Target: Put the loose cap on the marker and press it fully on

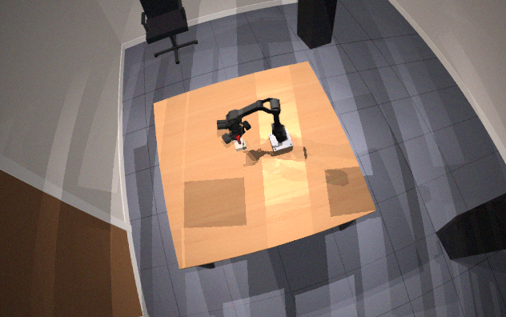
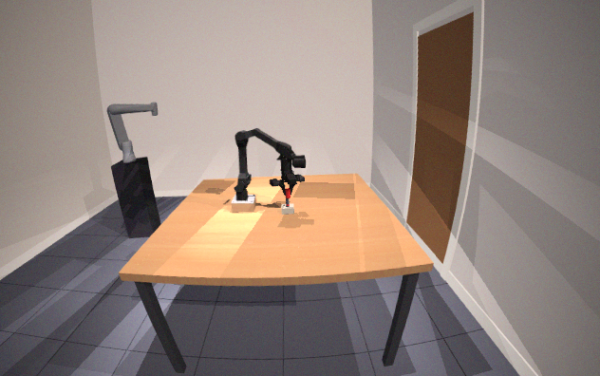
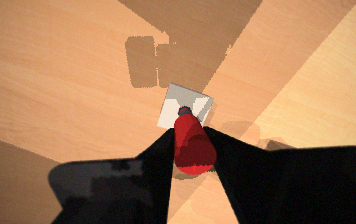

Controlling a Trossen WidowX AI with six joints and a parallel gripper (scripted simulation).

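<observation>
The red cap is 1 cm above my gripper tip. The rest, counted from my gripper tip: holder block 8 cm below.
</observation>
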